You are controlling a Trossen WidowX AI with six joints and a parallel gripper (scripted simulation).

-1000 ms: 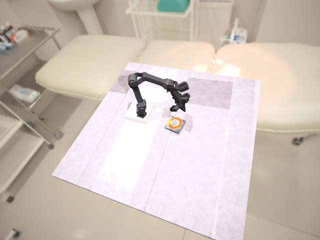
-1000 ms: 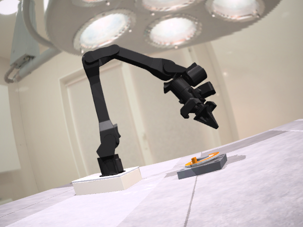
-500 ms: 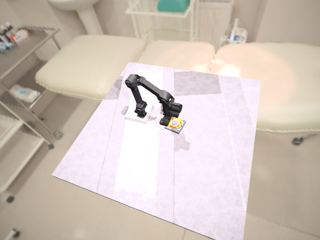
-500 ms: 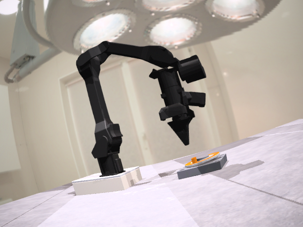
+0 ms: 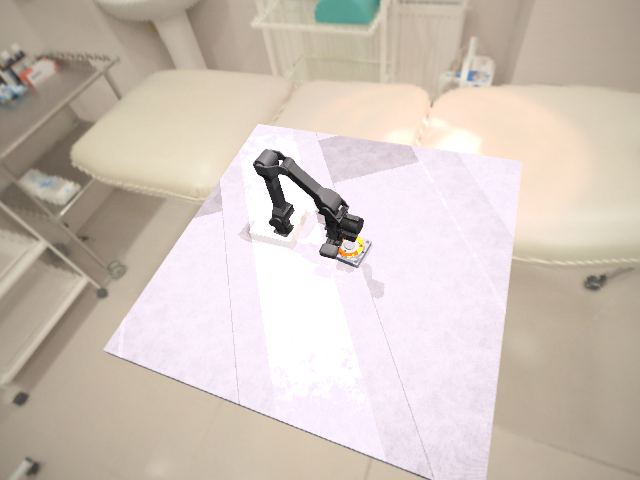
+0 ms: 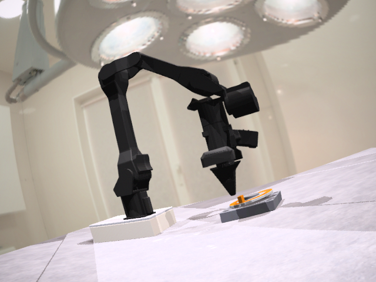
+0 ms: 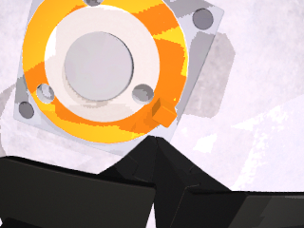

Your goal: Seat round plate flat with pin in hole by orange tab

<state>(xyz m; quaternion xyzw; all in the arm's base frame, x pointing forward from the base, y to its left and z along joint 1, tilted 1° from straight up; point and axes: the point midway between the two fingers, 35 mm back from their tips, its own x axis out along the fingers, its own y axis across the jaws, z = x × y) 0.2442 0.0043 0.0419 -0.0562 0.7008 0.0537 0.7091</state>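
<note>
Right now my gripper tip is 2 cm short of the round plate, 2 cm to the right of it and 2 cm above it. From my gripper tip the other things lie so: square grey base (3 cm ahead, 4 cm to the left, 3 cm below).
</note>
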